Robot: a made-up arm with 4 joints.
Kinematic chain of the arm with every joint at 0, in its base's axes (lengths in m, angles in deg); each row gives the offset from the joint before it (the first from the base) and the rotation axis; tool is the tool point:
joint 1: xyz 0 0 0.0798 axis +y
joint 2: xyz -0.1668 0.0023 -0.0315 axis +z
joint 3: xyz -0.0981 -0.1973 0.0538 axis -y
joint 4: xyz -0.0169 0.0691 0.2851 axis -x
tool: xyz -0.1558 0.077 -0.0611
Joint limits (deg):
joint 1: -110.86..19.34
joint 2: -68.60..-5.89
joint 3: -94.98..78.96
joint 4: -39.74..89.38
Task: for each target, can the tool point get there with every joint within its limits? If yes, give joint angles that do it. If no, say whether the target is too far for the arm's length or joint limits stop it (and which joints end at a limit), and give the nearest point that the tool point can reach.
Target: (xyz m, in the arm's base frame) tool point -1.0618 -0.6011 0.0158
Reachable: no: too far | nearest point -0.5521 -0.1475 0.0465 | short by 0.683 m
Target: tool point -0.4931 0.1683 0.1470
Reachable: yes | joints 3.30 -41.05 44.72 29.36
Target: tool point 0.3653 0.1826 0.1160
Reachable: no: joint limits stop it (at a limit: joint 1, joint 2, joint 3) | nearest point 0.2250 0.2918 -0.2097 | short by 0.371 m
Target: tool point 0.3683 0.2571 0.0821
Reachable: no: joint limits stop it (at a limit: joint 1, joint 2, joint 3) | nearest point 0.2211 0.3044 -0.2048 | short by 0.326 m
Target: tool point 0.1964 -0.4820 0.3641
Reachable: no: joint limits stop it (at a limit: joint 1, joint 2, joint 4) | nearest point -0.0050 -0.1971 0.2796 | short by 0.359 m
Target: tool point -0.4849 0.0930 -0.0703
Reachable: yes | joints -44.25 -50.46 -5.49 71.83
